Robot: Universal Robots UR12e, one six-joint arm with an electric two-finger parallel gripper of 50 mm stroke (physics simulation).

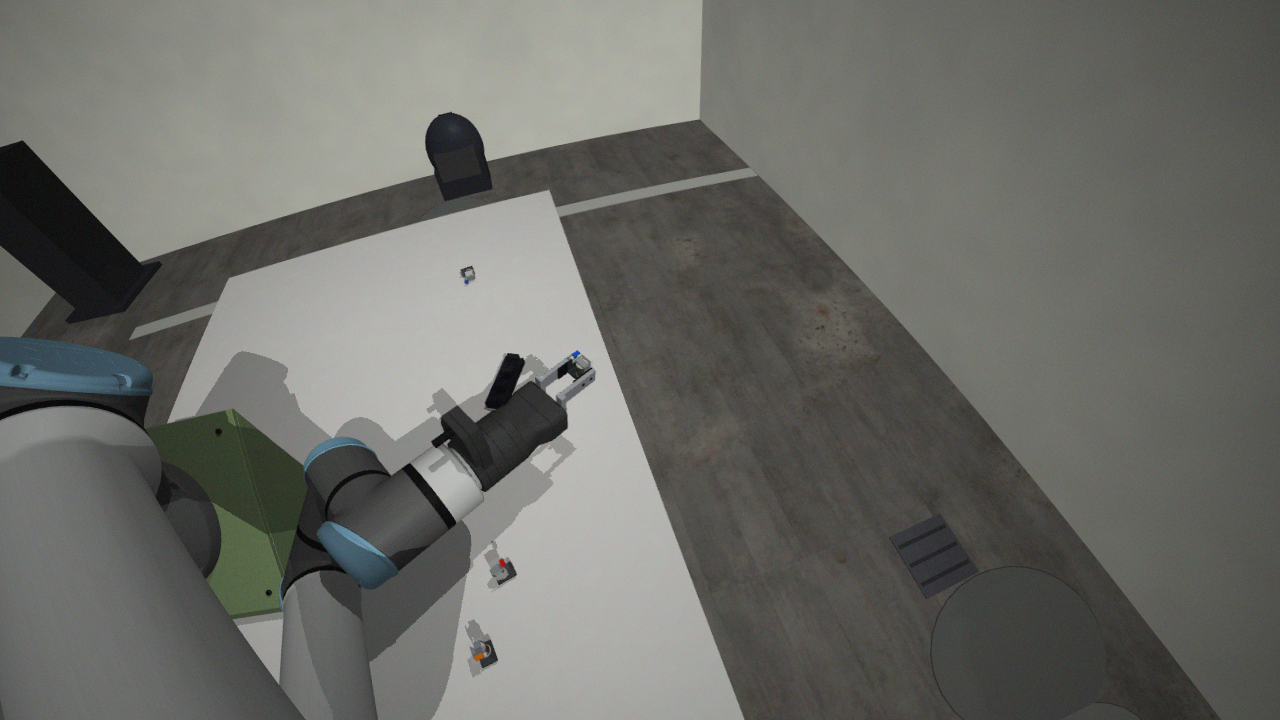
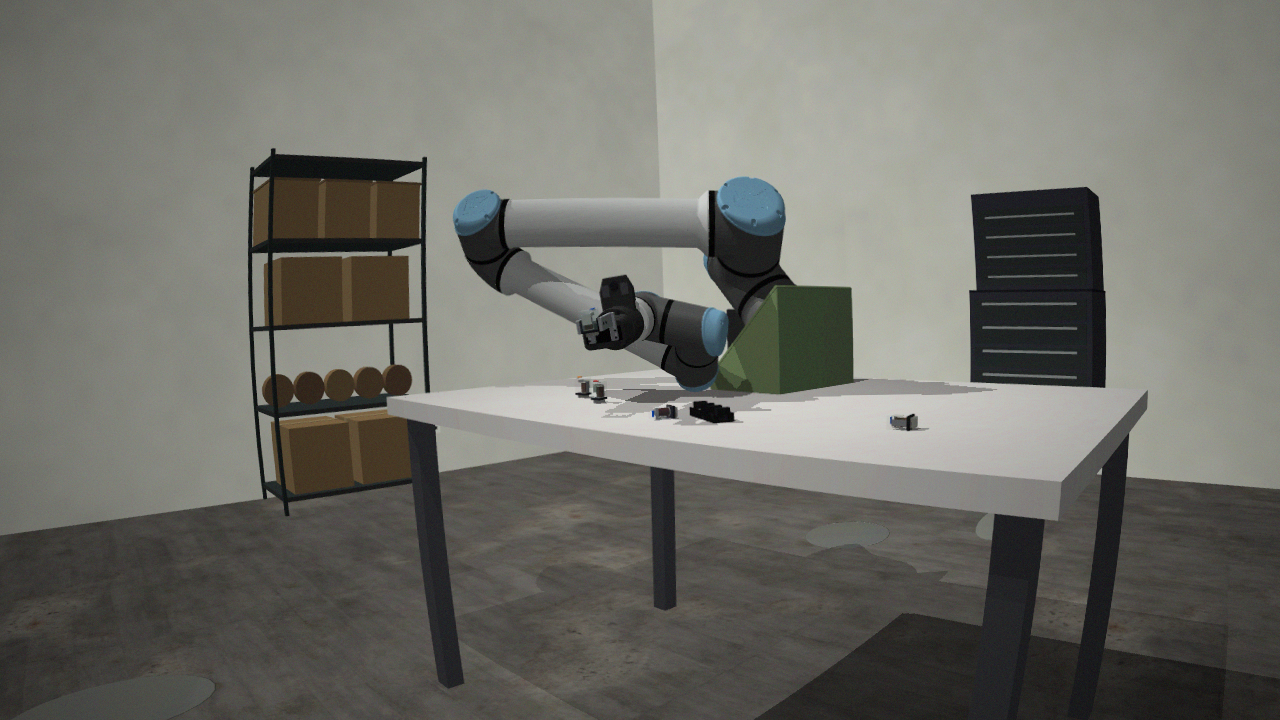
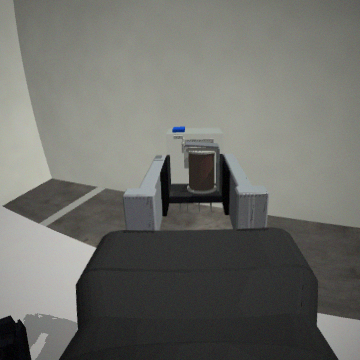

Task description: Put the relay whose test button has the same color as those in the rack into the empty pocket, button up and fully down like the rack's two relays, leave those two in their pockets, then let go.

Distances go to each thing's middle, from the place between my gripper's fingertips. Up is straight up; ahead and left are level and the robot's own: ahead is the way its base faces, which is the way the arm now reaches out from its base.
My gripper is now 150 mm past the black rack (image 1: pixel 502 389), 140 mm above it and 110 mm to the right of it.
